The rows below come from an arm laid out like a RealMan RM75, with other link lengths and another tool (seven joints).
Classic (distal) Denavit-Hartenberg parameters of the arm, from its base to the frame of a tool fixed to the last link. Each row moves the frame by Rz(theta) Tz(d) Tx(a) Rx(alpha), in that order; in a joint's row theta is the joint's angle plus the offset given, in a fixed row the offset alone. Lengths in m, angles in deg.
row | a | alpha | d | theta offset
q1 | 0 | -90 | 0.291 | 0
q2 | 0 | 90 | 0 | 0
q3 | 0 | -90 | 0.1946 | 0
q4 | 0 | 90 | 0 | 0
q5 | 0 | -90 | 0.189 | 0
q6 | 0 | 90 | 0 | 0
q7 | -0.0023 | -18 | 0.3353 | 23.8
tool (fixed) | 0 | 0 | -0.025 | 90
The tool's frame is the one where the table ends.
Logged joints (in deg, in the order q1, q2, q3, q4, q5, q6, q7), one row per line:
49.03, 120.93, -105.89, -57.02, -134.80, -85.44, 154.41
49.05, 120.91, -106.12, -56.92, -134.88, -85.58, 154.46
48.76, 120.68, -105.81, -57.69, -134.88, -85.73, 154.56
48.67, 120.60, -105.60, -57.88, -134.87, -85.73, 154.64
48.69, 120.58, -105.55, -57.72, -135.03, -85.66, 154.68
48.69, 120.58, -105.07, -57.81, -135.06, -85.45, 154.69
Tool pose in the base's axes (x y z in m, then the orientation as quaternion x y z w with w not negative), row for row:
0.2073, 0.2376, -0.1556, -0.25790, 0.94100, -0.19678, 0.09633
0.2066, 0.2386, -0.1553, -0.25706, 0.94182, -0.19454, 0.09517
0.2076, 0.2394, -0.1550, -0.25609, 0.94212, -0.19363, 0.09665
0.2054, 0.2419, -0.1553, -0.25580, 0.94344, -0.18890, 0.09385
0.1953, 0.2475, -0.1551, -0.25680, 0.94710, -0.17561, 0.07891
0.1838, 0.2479, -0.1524, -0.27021, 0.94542, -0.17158, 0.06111
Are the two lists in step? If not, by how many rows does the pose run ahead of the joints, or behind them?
The pose runs 2 rows ahead of the joints: the pose in row i belongs to the joints in row i + 2.
